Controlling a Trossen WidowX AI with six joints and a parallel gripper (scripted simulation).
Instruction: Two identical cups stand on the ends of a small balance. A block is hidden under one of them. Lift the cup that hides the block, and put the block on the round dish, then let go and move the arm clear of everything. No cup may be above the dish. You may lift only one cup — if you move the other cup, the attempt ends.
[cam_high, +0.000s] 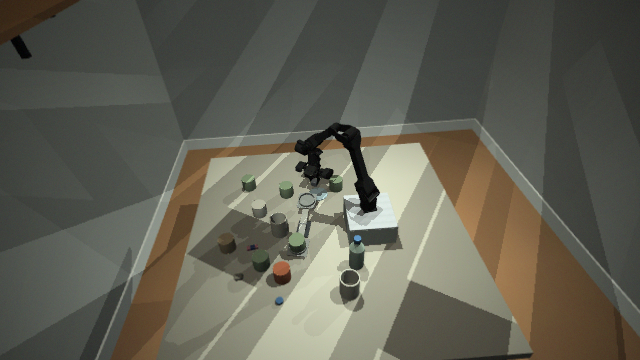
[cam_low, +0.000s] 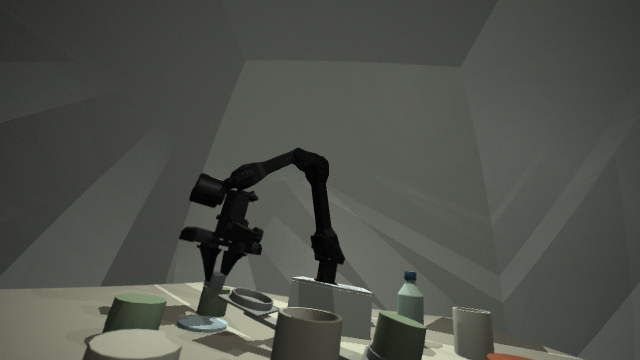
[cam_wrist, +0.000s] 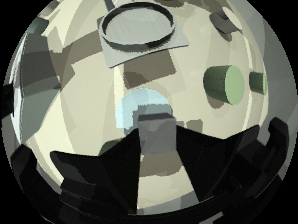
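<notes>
My gripper tip is now 2 cm past the round dish, 1 cm to the left of it and 9 cm above it. Round my gripper tip: small balance (12 cm ahead, 21 cm to the left, 5 cm below); orange cup (28 cm ahead, 45 cm to the left, 5 cm below); grey block (right at my gripper tip).
</notes>
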